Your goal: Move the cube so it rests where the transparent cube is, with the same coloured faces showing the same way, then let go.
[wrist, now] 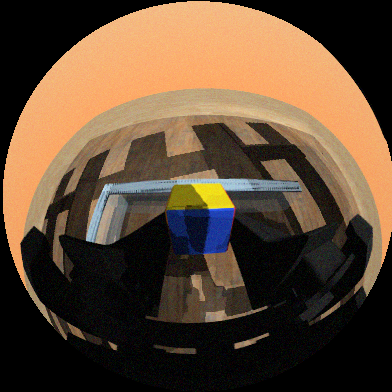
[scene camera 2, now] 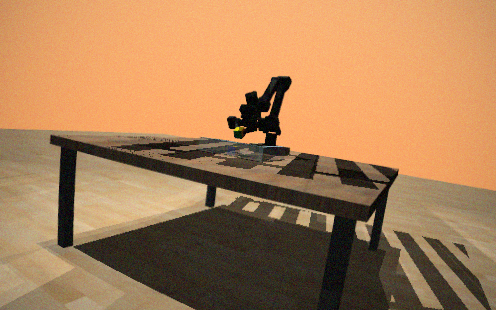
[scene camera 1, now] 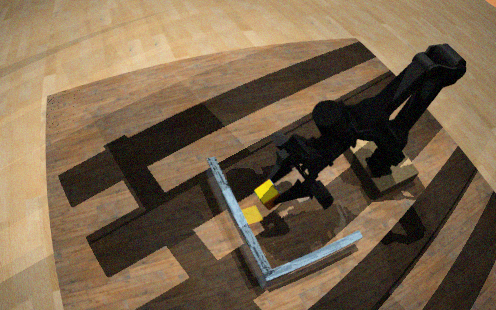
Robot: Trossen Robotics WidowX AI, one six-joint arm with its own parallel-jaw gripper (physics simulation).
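Note:
The cube is held above the table. Its yellow face shows on its upper side, its blue face is toward the wrist camera, and a green face shows in scene camera 2. A thin red edge shows in the wrist view. My gripper is shut on the cube, with one dark finger on each side. The transparent cube shows a yellow top at the inner side of the long bar, apart from the held cube. In the wrist view it cannot be made out behind the held cube.
A long light-blue bar and a shorter bar meet in an L around the transparent cube's place. The arm's base block stands on the table. Dark shadows cross the table top.

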